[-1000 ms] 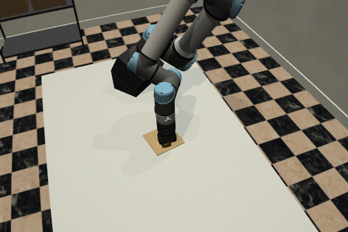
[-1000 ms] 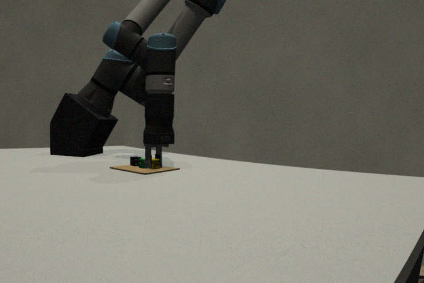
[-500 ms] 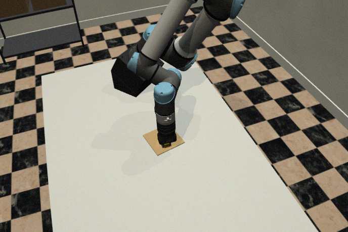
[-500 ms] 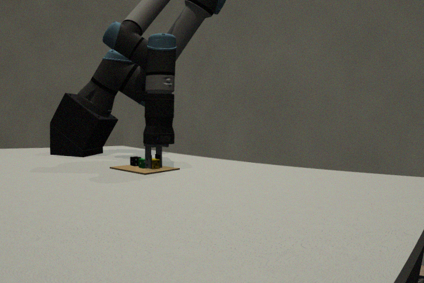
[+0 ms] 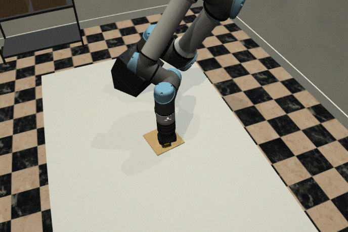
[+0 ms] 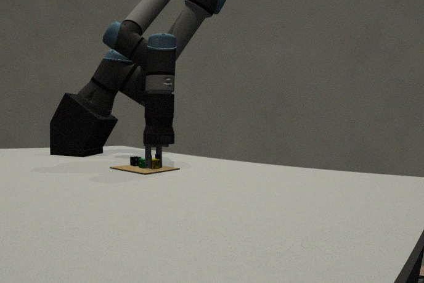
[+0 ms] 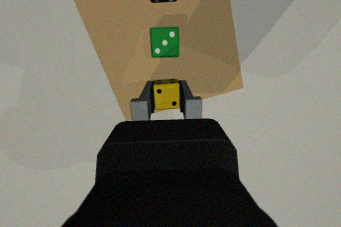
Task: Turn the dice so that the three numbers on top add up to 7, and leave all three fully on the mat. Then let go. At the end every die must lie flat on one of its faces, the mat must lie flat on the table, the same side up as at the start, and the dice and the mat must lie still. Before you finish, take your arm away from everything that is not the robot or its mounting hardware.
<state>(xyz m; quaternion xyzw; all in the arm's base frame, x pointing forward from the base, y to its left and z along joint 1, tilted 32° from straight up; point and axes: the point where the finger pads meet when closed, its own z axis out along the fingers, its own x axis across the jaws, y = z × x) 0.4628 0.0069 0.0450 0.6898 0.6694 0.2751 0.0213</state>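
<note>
My hand is 10 mm above the yellow die. Also, from my hand: black die (100 mm behind, 10 mm to the right, 10 mm below); then tan mat (50 mm behind, 30 mm below); then green die (50 mm behind, 10 mm below).
</note>
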